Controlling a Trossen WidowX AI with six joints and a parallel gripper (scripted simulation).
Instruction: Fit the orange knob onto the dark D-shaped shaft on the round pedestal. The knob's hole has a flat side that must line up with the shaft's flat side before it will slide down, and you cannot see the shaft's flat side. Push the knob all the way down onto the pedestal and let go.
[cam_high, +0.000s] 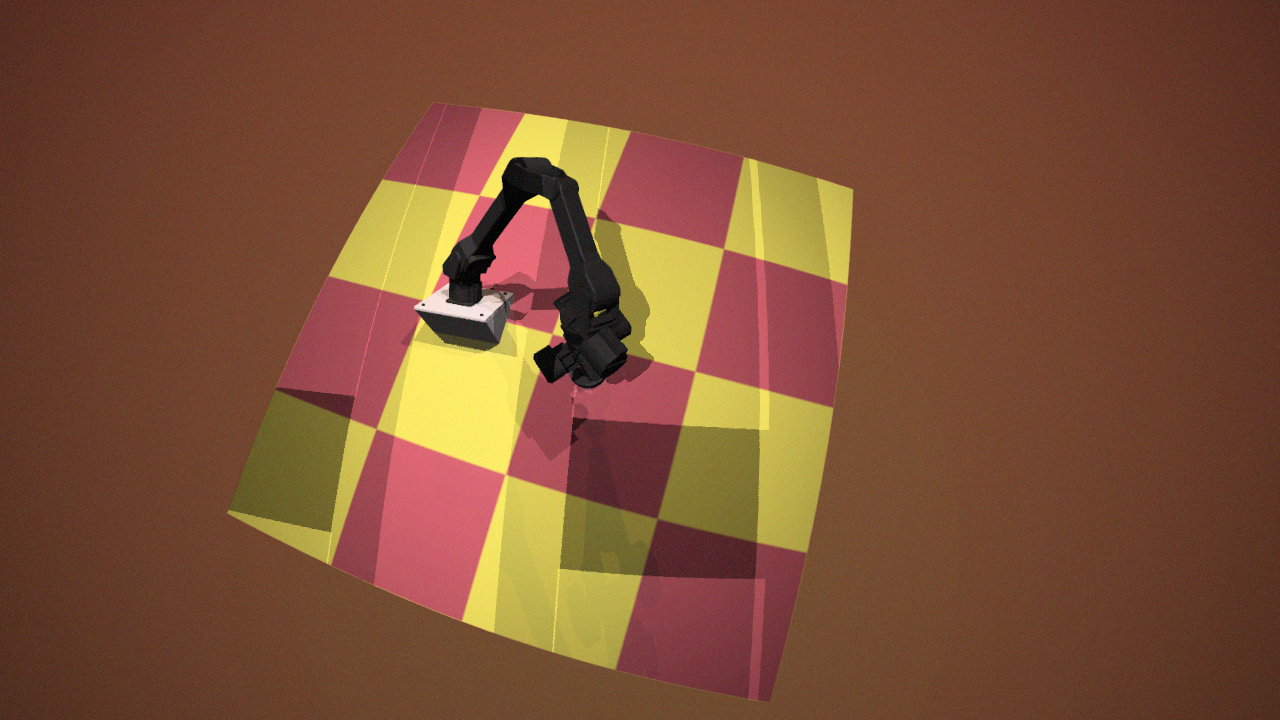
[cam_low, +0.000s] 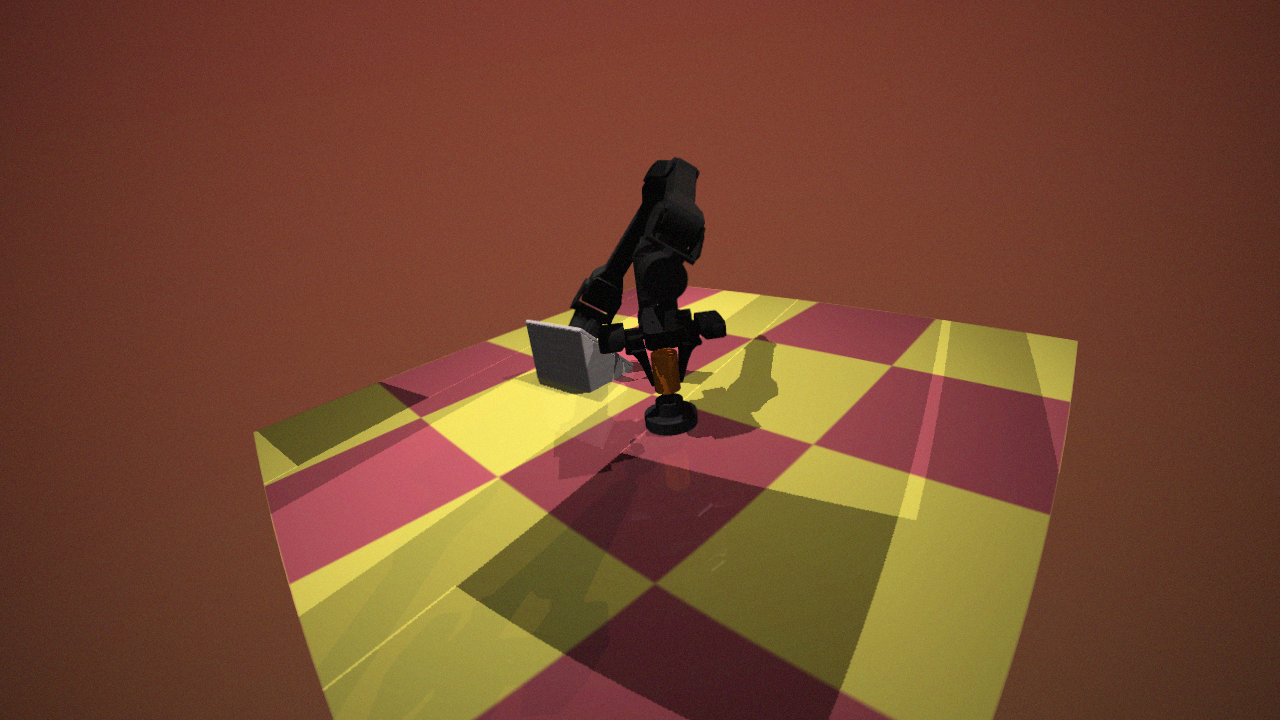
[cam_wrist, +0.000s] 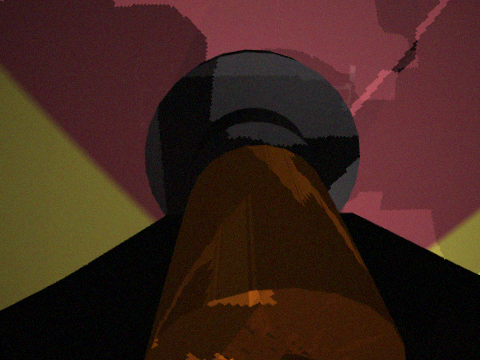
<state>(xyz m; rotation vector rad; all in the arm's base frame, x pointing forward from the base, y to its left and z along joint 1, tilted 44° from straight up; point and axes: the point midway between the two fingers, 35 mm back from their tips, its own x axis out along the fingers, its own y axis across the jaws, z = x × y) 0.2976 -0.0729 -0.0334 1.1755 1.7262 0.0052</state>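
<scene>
Right now my gripper tip is 20 mm below the orange knob. The rest, counted from my gripper tip: round dark pedestal: 40 mm below.
</scene>
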